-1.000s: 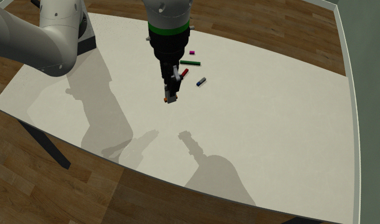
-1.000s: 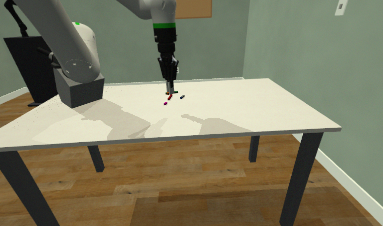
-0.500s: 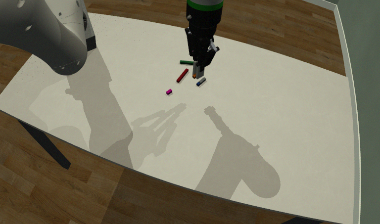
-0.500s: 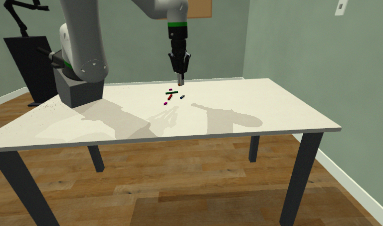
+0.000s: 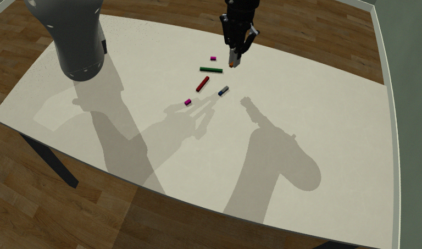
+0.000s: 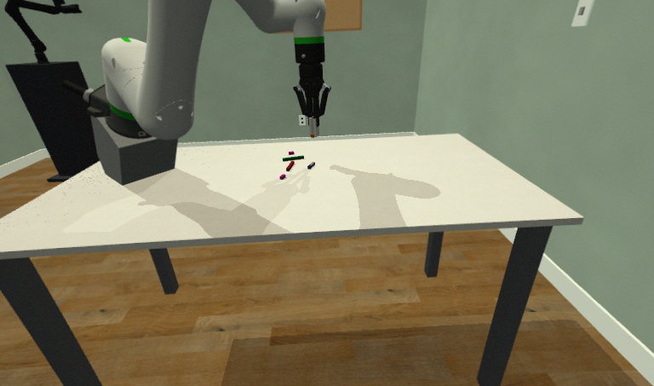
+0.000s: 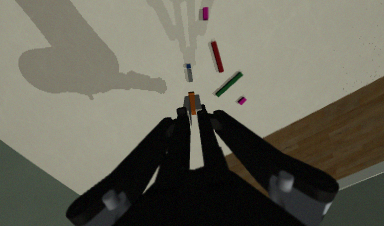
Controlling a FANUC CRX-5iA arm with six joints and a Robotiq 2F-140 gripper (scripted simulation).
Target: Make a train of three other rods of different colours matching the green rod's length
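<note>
Now: hand 1 cm past the grey rod, 3 cm to the left of it and 13 cm above it. From my hand the other things lie so: orange rod: 3 cm below; then green rod: 9 cm behind, 3 cm to the left, 13 cm below; then small blue rod: 2 cm behind, 6 cm to the right, 13 cm below.
</note>
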